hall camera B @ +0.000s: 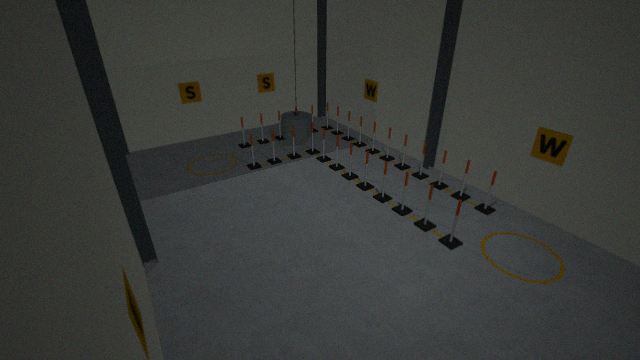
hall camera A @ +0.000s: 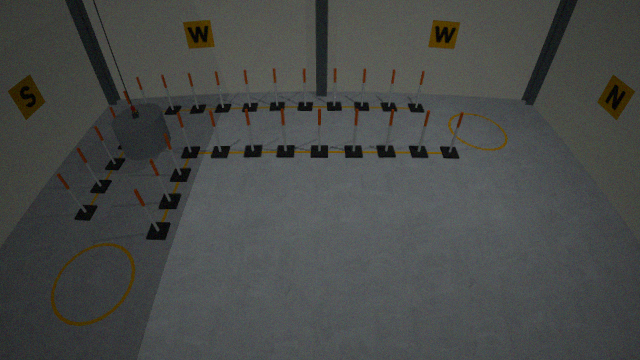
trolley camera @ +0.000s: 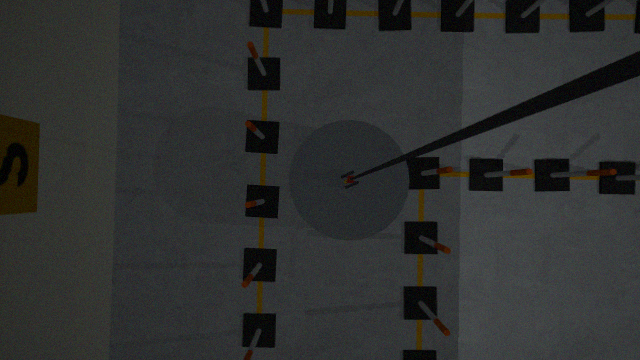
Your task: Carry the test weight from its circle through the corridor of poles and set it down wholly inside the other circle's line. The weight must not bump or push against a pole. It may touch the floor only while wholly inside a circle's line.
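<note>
The grey cylindrical test weight (hall camera A: 142,135) (hall camera B: 296,129) (trolley camera: 330,210) hangs upright on my hook (hall camera A: 134,113) (hall camera B: 296,112) (trolley camera: 349,180), off the floor, in the corridor near its bend. In the trolley view, the inner corner pole (trolley camera: 424,173) is close at its right; its base meets the weight's outline. A narrow gap shows between the weight and the outer left row, with a pole (trolley camera: 262,202) there. One yellow circle (hall camera A: 106,244) (hall camera B: 187,165) lies at the corridor's south end, the other circle (hall camera A: 506,137) (hall camera B: 542,282) at its north end. The weight hides some poles in hall camera A.
Outer poles (hall camera A: 305,106) (hall camera B: 420,175) run along the W wall, with inner poles (hall camera A: 319,151) (hall camera B: 382,197) opposite. In the trolley view, the top row (trolley camera: 330,14) crosses above the weight, and the inner row (trolley camera: 486,174) runs right. Dark wall columns (hall camera A: 321,50) (hall camera B: 442,85) stand behind.
</note>
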